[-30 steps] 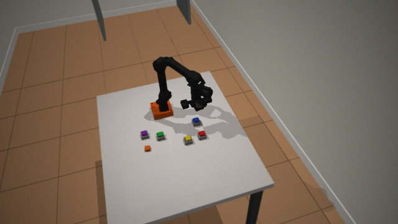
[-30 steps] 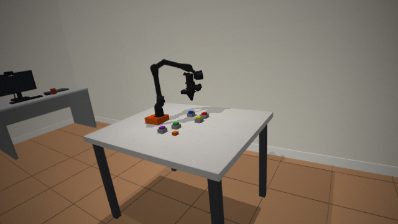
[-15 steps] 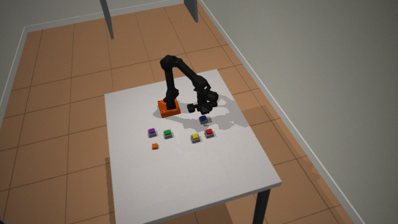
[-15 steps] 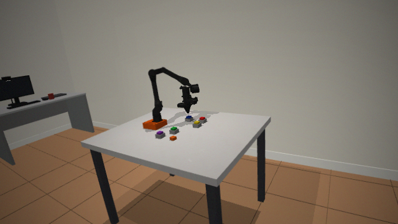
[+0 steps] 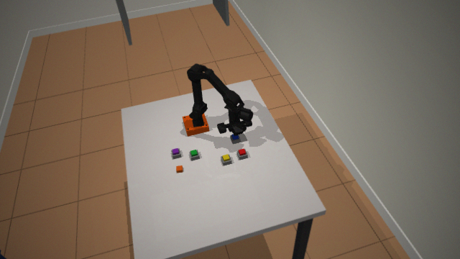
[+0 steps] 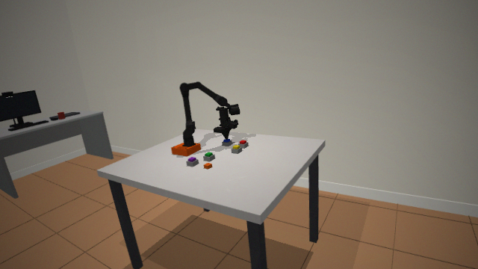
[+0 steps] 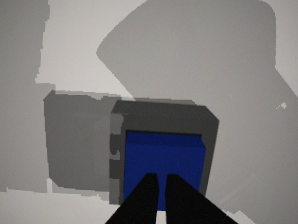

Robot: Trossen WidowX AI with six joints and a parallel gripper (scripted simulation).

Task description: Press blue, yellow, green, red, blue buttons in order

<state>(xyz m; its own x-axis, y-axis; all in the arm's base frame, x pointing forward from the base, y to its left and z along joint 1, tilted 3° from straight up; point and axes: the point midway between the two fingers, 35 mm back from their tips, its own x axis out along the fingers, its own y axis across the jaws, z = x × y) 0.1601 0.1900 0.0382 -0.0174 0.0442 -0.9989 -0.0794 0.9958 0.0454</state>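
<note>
The blue button lies 1 cm below my gripper tip. Also, from my gripper tip: green button: 6 cm ahead, 25 cm to the right, 1 cm below; then red button: 12 cm ahead, 1 cm to the left, 1 cm below; then yellow button: 14 cm ahead, 8 cm to the right, 1 cm below.
</note>
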